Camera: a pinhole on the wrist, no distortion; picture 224 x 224 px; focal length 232.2 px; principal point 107.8 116.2 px. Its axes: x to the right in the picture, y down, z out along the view. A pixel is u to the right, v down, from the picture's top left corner.
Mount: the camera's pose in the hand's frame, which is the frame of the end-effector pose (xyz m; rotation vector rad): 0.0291 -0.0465 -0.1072 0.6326 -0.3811 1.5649
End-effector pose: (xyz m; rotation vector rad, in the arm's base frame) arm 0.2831 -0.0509 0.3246 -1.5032 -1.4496 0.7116
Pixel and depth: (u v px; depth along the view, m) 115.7 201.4 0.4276
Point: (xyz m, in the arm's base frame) -0.0908 -0.0783 0.4733
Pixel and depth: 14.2 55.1 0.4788
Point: -0.0181 0.1609 0.7247
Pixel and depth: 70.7 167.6 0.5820
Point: -0.2092 -0.0313 0.6146
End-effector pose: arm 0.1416 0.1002 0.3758 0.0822 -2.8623 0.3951
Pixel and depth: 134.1 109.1 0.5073
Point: -0.0332 -0.2793 0.1826
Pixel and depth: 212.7 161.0 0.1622
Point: 0.1090 -0.0029 0.3405
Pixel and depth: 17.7 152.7 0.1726
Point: 0.1316 -0.0955 0.4441
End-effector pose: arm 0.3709 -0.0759 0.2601 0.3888 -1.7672 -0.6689
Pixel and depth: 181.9 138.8 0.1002
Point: 0.3615 -0.1620 0.2388
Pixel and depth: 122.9 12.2 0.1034
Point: 0.3627 -0.2116 0.2752
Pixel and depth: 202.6 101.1 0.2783
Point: 0.1648 -0.1790 0.2240
